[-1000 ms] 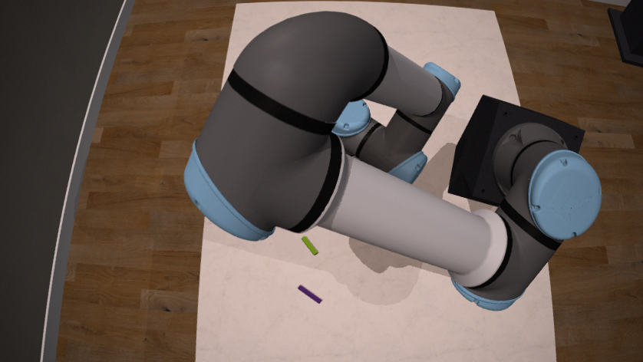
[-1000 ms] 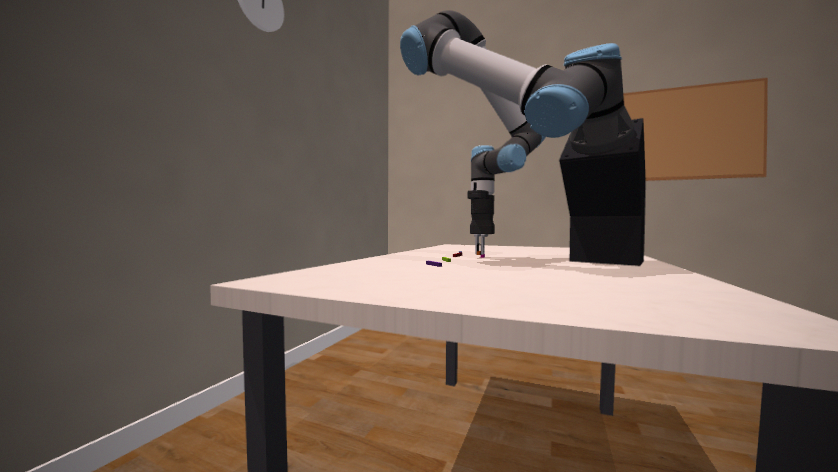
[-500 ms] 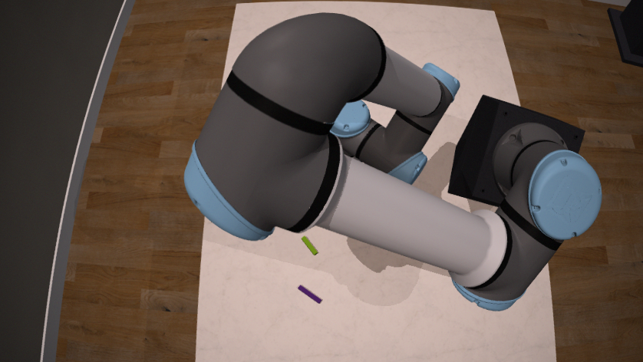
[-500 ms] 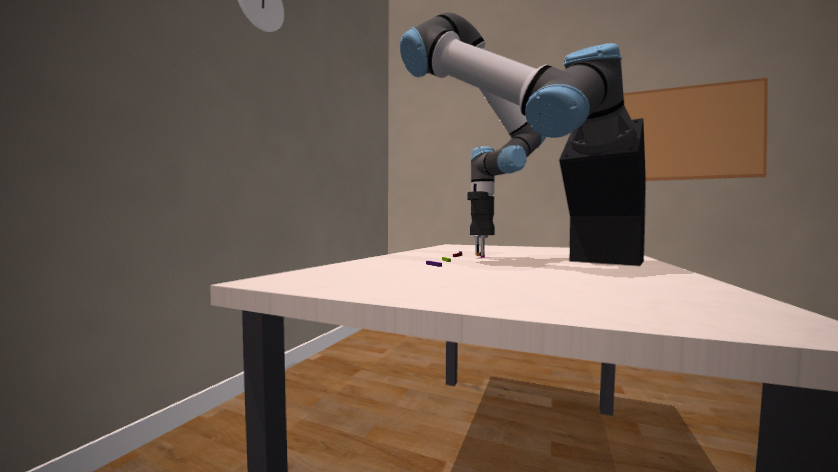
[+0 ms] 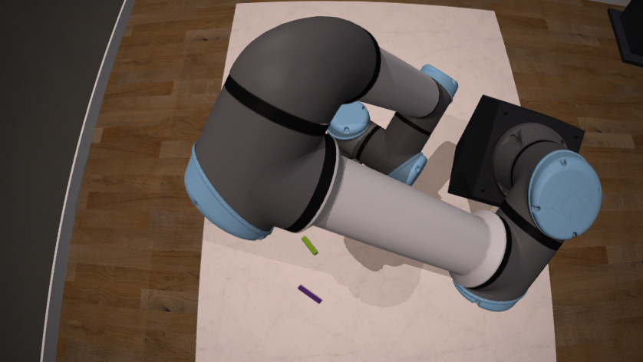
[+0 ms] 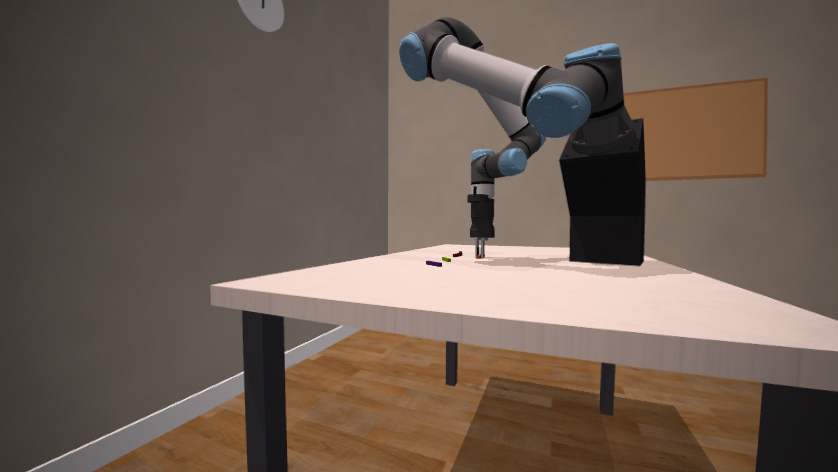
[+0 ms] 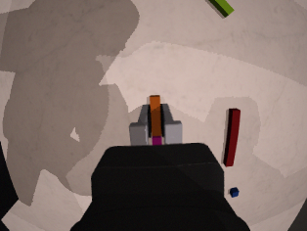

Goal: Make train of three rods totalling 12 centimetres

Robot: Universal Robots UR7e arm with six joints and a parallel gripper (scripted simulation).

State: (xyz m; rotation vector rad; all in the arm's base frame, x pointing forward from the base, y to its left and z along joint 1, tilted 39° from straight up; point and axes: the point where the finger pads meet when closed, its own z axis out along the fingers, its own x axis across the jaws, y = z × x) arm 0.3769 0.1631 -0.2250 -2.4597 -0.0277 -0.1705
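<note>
Now: the orange rod 1 cm below my hand. The rest, counted from my hand: magenta rod 3 cm to the right, 1 cm below; red rod 9 cm ahead, 3 cm to the right, 1 cm below; lime rod 6 cm ahead, 13 cm to the left, 1 cm below.
</note>
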